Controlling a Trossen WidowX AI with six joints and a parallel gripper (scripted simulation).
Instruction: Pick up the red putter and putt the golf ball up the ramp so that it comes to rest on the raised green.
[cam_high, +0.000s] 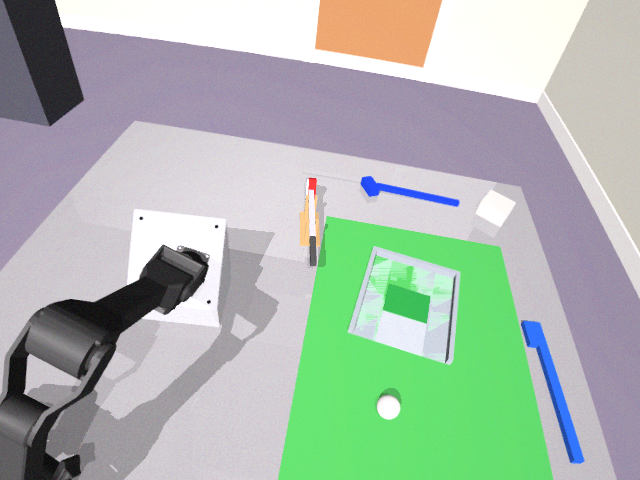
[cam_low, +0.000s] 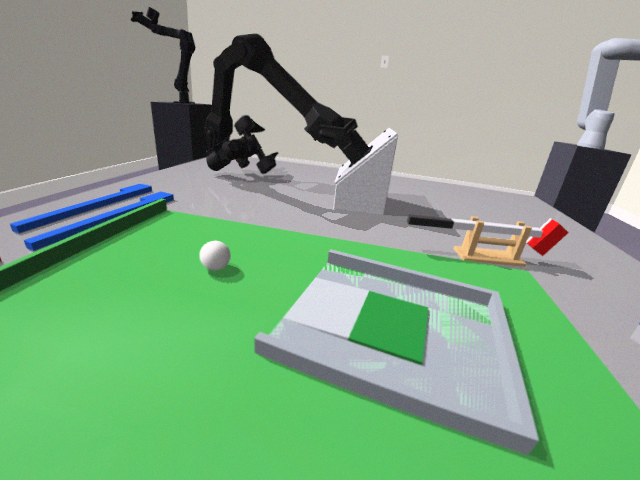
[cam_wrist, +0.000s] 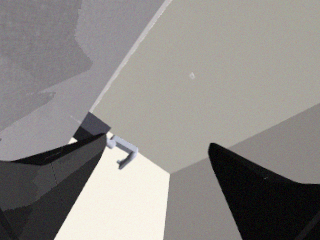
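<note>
Right now the white golf ball is 66 cm ahead of my gripper tip, 21 cm to the left of it and 8 cm below it. Round my gripper tip: mat: 72 cm ahead, 34 cm to the left, 10 cm below; then white cube: 94 cm ahead, 86 cm to the left, 8 cm below; then red putter: 62 cm to the left, 43 cm ahead, 4 cm below.
</note>
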